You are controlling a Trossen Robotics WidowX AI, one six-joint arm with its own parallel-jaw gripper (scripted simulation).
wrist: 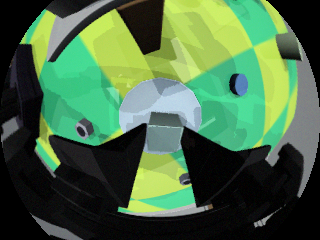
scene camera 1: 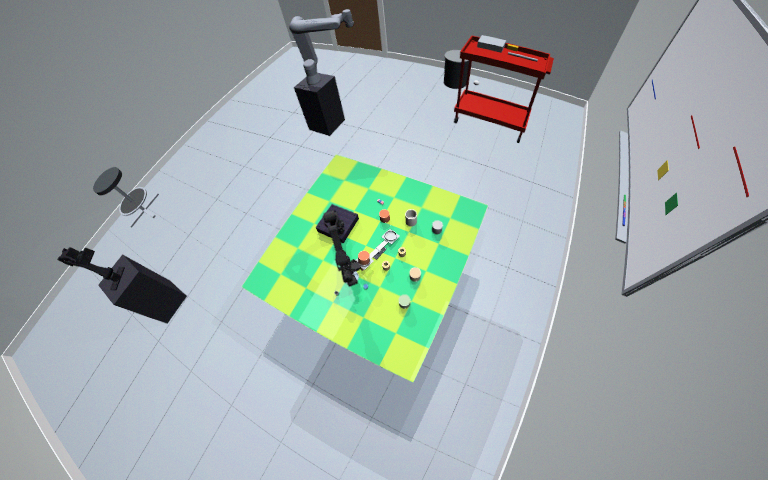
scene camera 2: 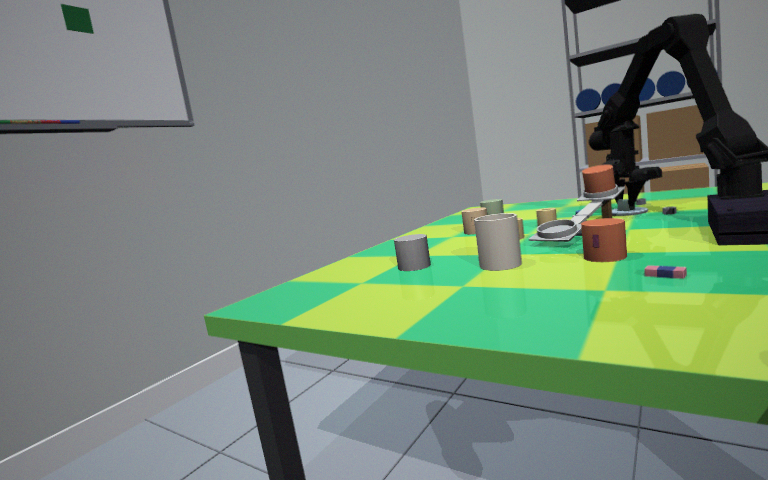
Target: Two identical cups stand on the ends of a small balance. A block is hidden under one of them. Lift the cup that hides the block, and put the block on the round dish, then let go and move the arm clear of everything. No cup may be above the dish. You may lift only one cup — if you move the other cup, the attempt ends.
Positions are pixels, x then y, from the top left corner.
Scene:
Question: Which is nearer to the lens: the grey balance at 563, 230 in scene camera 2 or the beige cup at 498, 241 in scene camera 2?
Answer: The beige cup.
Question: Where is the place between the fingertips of my gripper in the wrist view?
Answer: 163, 128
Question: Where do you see a grey-green block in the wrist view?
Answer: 164, 129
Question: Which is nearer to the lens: the orange cup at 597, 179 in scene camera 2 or the beige cup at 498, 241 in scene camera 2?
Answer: The beige cup.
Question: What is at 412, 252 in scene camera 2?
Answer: A grey cylinder.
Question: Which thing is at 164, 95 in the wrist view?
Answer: A pale round dish.

